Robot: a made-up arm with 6 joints.
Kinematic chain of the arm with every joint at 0, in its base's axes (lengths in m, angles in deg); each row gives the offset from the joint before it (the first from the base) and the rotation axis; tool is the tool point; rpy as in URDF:
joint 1: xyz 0 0 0.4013 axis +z
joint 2: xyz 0 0 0 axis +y
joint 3: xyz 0.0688 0 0.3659 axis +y
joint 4: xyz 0.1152 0 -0.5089 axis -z
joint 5: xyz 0 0 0 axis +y
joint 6: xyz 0.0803 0 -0.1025 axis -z
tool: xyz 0 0 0 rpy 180 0 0
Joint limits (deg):
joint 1: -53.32..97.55
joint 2: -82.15..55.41
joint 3: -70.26..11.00
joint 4: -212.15..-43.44
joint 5: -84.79..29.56
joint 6: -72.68..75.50
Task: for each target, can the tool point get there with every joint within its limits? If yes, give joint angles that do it. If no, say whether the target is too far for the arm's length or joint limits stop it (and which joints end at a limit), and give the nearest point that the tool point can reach.
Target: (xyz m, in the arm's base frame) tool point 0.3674 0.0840 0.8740
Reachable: yes | joints -5.09 -42.57 -48.40 -74.59 -29.81 57.09
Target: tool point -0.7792 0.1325 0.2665
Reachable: no: joint limits stop it (at a limit: joint 2, joint 3) | nearest point -0.2072 0.0352 0.2474 | short by 0.581 m
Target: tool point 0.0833 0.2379 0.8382
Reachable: yes | joints 50.58 -71.28 -32.71 -92.69 -3.73 31.13
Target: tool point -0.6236 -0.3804 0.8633
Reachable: no: joint limits stop it (at a limit: joint 2, joint 3, joint 4, joint 5) | nearest point -0.2828 -0.1725 0.9980 | short by 0.421 m
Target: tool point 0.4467 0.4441 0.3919
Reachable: yes | joints 43.08 7.12 -55.92 -158.57 14.16 22.12
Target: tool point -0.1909 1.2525 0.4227
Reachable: no: too far | nearest point -0.1168 0.7664 0.4144 | short by 0.492 m
